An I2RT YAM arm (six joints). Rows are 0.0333 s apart.
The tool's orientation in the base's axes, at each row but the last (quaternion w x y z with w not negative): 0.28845 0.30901 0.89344 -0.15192; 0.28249 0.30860 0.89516 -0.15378; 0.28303 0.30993 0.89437 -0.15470; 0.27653 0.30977 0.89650 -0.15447; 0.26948 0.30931 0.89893 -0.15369; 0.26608 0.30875 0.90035 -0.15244; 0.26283 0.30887 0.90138 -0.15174; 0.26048 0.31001 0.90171 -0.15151
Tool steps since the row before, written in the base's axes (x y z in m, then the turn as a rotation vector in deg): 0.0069 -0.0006 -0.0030 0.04 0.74 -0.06; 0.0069 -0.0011 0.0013 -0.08 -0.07 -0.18; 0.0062 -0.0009 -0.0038 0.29 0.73 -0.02; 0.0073 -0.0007 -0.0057 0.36 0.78 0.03; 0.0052 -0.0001 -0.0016 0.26 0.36 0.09; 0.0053 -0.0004 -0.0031 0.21 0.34 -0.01; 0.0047 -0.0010 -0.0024 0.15 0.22 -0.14; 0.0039 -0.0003 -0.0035 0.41 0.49 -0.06
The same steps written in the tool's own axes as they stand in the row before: -0.0029 0.0042 0.0055 0.35 0.60 -0.27; -0.0058 0.0034 0.0023 0.13 -0.09 0.14; -0.0021 0.0037 0.0060 0.16 0.74 -0.20; -0.0017 0.0047 0.0078 0.11 0.82 -0.23; -0.0026 0.0034 0.0034 -0.05 0.43 -0.13; -0.0020 0.0034 0.0047 0.03 0.39 -0.06; -0.0023 0.0025 0.0042 0.08 0.28 0.08; -0.0008 0.0027 0.0045 -0.01 0.64 -0.01
